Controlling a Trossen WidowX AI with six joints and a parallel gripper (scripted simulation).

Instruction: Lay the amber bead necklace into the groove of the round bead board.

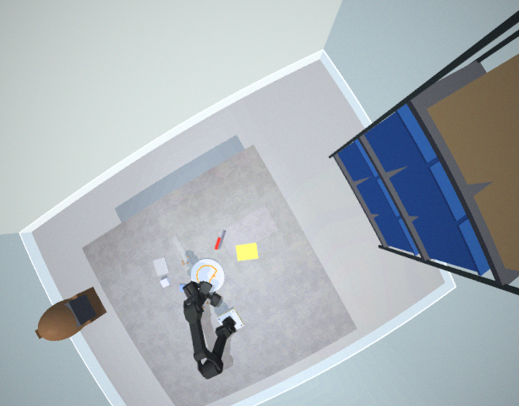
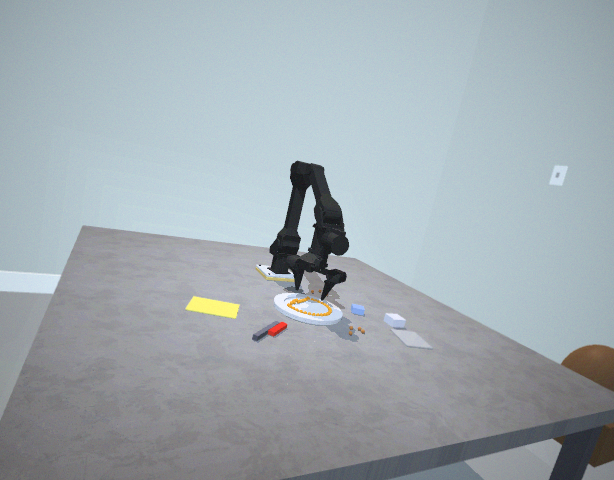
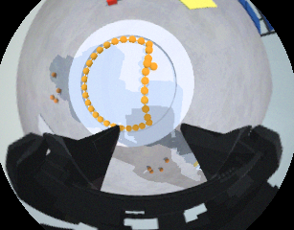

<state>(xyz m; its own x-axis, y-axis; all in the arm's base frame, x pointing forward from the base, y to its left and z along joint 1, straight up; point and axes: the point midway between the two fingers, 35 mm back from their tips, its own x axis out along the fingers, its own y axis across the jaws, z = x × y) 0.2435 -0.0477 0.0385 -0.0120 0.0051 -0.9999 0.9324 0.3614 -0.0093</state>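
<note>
Now: the round white bead board 5 cm ahead of my gripper tip, 4 cm to the right of it and 1 cm below it. From my gripper tip the other things lie so: white block (19 cm ahead, 19 cm to the left, 1 cm below); blue block (9 cm ahead, 13 cm to the left, 1 cm below); grey tool (16 cm ahead, 23 cm to the right, 2 cm below).
</note>
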